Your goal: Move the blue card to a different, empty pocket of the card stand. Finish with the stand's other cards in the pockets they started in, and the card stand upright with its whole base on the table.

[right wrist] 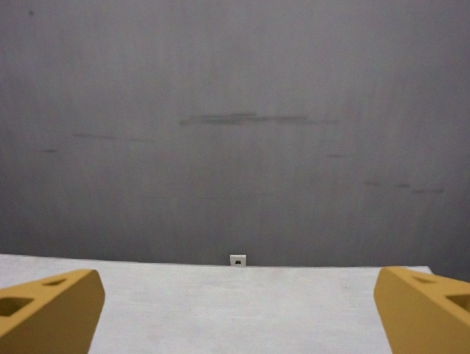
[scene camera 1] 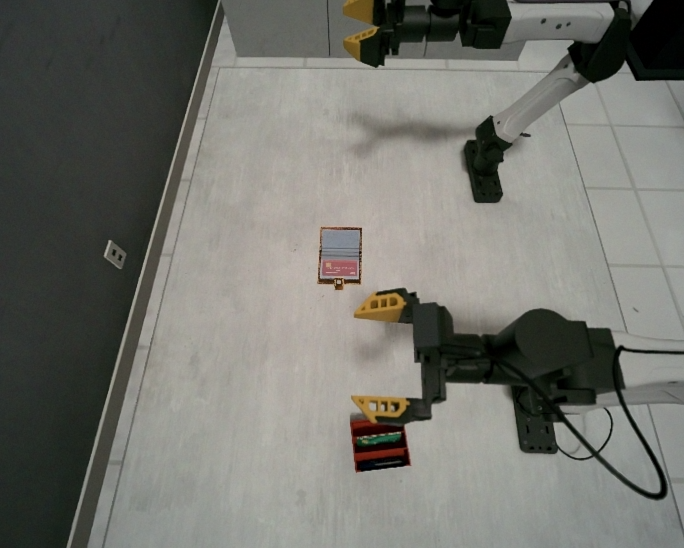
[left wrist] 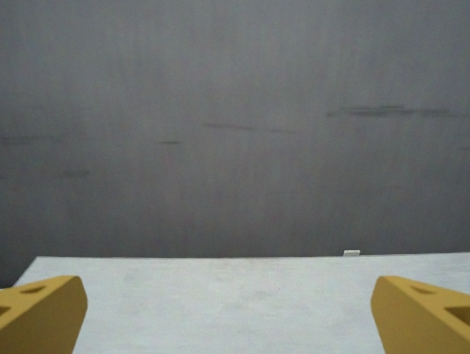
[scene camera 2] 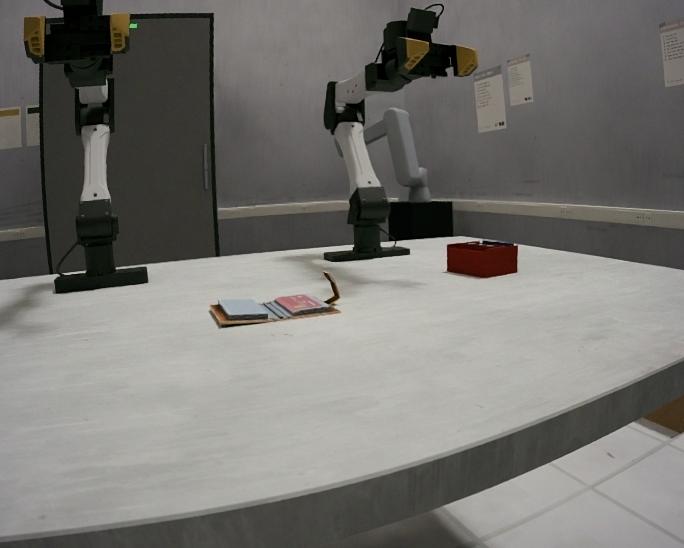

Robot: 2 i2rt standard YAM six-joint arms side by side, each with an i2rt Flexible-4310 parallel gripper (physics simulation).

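Note:
A red card stand stands upright on the table, at the bottom of scene camera 1 and the right of scene camera 2. The dark blue card is in its lowest pocket in scene camera 1. A green card is in the middle pocket. The upper pocket looks empty, partly hidden by a finger. My left gripper is open and empty, high above the table near the stand. My right gripper is open and empty, high and far from the stand.
An open wallet-like holder lies flat on the table, with a brown border, a light blue panel, a pink-red card and a raised brown strap. A wall runs along the table's left side in scene camera 1.

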